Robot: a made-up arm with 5 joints. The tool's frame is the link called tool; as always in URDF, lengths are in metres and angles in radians. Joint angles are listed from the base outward. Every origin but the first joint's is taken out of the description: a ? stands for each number. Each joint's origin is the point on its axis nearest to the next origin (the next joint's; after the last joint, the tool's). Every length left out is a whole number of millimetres.
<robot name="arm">
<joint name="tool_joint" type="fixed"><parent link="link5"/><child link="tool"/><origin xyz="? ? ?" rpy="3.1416 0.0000 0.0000"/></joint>
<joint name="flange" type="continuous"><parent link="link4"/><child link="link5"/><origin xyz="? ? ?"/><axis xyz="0 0 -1"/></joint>
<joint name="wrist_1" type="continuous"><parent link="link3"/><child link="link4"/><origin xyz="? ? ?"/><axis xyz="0 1 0"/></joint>
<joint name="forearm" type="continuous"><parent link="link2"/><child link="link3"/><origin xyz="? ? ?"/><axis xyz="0 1 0"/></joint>
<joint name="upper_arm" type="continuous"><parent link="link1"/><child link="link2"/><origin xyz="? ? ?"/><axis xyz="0 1 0"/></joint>
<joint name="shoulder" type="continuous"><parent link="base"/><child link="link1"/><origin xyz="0.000 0.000 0.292"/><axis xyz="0 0 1"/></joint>
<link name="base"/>
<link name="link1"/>
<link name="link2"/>
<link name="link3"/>
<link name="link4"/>
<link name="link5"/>
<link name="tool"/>
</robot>
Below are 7 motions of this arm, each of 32 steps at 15 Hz.
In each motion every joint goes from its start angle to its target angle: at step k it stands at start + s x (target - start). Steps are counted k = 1, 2, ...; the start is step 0. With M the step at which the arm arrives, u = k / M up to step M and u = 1 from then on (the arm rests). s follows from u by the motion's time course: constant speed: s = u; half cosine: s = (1 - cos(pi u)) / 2; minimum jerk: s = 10 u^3 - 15 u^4 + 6 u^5.
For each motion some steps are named. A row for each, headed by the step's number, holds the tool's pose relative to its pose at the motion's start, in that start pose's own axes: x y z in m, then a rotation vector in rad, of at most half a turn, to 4 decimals.
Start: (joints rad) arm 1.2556 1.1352 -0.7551 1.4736 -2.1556
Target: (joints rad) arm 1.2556 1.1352 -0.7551 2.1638 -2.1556
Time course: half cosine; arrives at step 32
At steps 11, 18, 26, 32:
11: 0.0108 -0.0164 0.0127 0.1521 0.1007 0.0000
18: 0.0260 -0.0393 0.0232 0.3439 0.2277 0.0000
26: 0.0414 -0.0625 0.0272 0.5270 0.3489 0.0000
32: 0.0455 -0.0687 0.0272 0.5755 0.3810 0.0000

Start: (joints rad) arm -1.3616 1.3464 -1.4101 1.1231 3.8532
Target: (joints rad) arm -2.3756 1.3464 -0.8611 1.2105 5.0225
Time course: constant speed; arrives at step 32
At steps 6, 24, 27, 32:
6: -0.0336 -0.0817 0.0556 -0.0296 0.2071 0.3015
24: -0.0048 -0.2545 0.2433 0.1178 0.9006 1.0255
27: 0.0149 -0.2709 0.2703 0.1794 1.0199 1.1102
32: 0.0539 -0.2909 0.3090 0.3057 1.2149 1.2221

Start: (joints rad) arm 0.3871 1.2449 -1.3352 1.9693 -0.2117
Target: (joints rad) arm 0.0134 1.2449 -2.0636 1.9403 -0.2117
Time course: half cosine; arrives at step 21
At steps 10, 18, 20, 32:
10: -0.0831 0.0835 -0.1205 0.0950 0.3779 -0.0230
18: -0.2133 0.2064 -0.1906 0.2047 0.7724 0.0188
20: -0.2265 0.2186 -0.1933 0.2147 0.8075 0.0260
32: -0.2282 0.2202 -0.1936 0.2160 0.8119 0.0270

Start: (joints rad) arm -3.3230 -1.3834 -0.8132 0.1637 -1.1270
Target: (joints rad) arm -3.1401 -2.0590 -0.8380 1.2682 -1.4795
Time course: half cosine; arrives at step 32
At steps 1, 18, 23, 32:
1: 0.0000 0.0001 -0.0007 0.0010 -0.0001 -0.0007
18: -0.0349 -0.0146 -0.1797 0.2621 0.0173 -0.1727
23: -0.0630 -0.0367 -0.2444 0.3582 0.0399 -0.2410
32: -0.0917 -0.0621 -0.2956 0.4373 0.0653 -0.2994

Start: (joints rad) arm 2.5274 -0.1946 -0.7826 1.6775 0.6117
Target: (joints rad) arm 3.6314 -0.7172 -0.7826 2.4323 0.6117
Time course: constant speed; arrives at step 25
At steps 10, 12, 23, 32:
10: -0.1758 -0.0272 0.0140 -0.2981 0.0975 -0.3242
12: -0.2073 -0.0217 0.0216 -0.3603 0.1198 -0.3857
23: -0.3323 0.0609 0.0708 -0.7136 0.2625 -0.7037
32: -0.3442 0.0826 0.0785 -0.7794 0.2926 -0.7576

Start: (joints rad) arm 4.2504 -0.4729 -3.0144 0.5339 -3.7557
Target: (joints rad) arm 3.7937 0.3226 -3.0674 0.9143 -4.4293
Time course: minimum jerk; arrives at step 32
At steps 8, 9, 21, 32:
8: 0.0471 0.0519 0.0440 -0.0611 0.0996 -0.1155
9: 0.0650 0.0689 0.0578 -0.0828 0.1337 -0.1549
21: 0.4936 0.2666 0.1695 -0.5365 0.7323 -0.7826
32: 0.6682 0.2777 0.1432 -0.7340 0.9422 -0.9467

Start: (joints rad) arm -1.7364 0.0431 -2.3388 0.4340 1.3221
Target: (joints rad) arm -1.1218 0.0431 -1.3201 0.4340 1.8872
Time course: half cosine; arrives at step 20
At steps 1, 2, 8, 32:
1: -0.0022 0.0022 0.0020 -0.0052 -0.0051 0.0046
2: -0.0087 0.0087 0.0079 -0.0207 -0.0200 0.0180
8: -0.1498 0.1287 0.0748 -0.3153 -0.2629 0.2170
32: -0.4698 0.3762 -0.0334 -1.0113 -0.5955 0.3603

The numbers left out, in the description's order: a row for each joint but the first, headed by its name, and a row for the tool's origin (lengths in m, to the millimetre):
tool: 0.000 0.000 0.000
flange: 0.079 0.000 -0.101
wrist_1: 0.089 0.000 -0.394
forearm: 0.080 0.000 0.426
upper_arm: 0.000 0.000 0.000

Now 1 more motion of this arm.
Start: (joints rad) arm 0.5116 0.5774 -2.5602 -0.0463 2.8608
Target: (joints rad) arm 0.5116 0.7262 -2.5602 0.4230 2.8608
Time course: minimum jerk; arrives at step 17
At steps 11, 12, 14, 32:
11: 0.1408 0.0406 0.0444 -0.1302 0.4515 0.0000
12: 0.1571 0.0453 0.0471 -0.1447 0.5016 0.0000
14: 0.1792 0.0517 0.0499 -0.1642 0.5693 0.0000
32: 0.1873 0.0540 0.0507 -0.1713 0.5939 0.0000

